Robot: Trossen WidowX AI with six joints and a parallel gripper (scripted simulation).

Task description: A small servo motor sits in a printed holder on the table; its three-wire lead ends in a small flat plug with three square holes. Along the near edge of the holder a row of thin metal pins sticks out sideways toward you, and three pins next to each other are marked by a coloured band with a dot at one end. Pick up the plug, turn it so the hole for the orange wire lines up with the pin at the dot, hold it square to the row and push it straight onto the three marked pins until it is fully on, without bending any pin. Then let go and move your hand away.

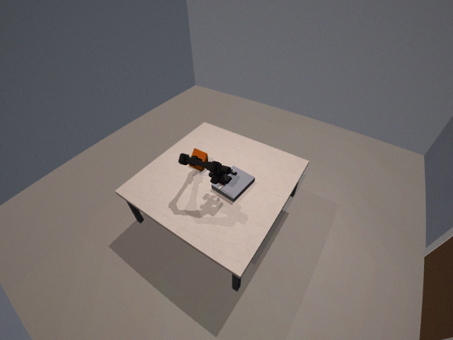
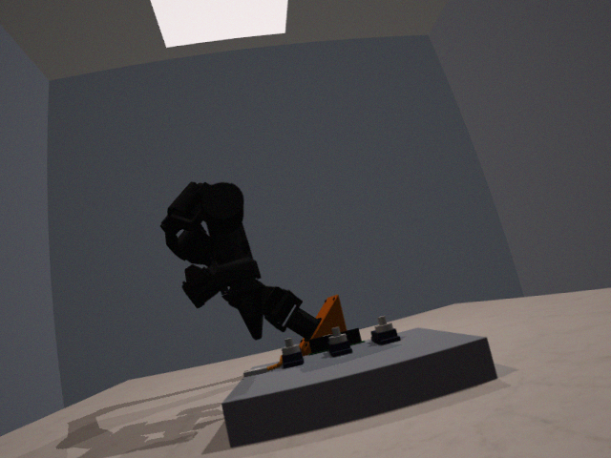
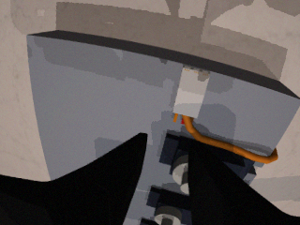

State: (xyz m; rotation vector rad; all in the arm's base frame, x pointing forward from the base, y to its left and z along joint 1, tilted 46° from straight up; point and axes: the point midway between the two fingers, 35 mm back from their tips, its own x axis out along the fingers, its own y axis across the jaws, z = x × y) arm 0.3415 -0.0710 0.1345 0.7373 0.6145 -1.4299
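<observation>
My gripper tip is 11 cm to the right of the grey printed holder, 9 cm short of it and 7 cm above it.
</observation>
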